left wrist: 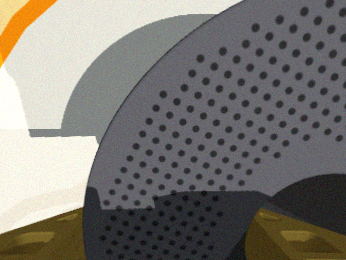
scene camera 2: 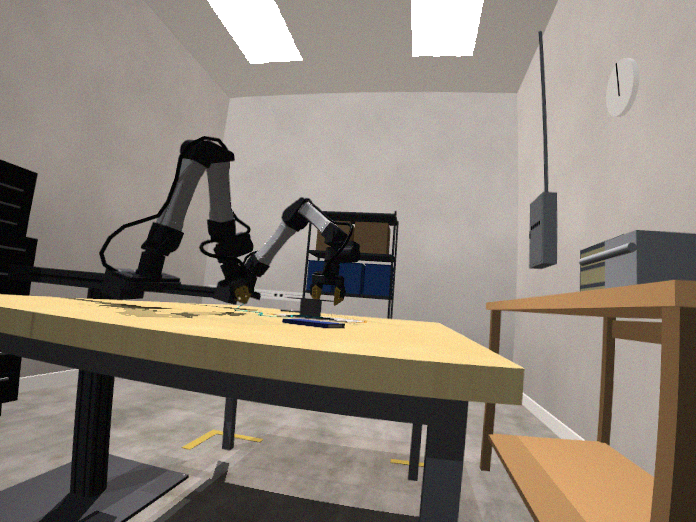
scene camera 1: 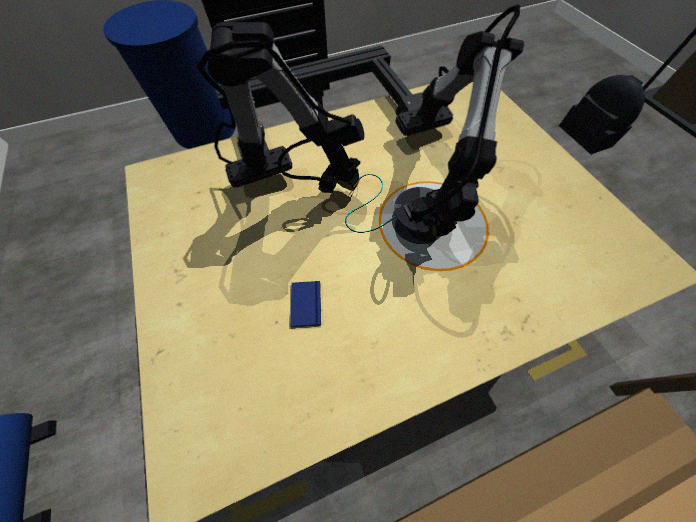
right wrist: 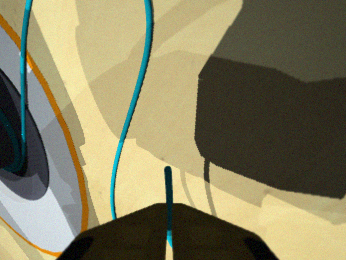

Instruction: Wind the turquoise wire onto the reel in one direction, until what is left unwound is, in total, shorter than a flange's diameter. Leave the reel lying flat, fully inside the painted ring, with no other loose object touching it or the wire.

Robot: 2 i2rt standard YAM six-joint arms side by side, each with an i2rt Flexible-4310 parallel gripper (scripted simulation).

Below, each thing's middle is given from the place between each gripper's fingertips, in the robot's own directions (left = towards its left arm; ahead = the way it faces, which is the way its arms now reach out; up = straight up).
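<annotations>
Dark grey reel (scene camera 1: 426, 225): 50 mm behind my left hand, 30 mm below it. Blue notebook (scene camera 1: 305, 296): 80 mm ahead of my left hand, 420 mm to the right of it, 50 mm below it.
Dark grey reel: my right hand (scene camera 1: 353, 189) 180 mm short of it, 10 mm above it, 160 mm to the right of it. Blue notebook: 260 mm to the right of my right hand, 310 mm ahead of it, 30 mm below it.
</annotations>
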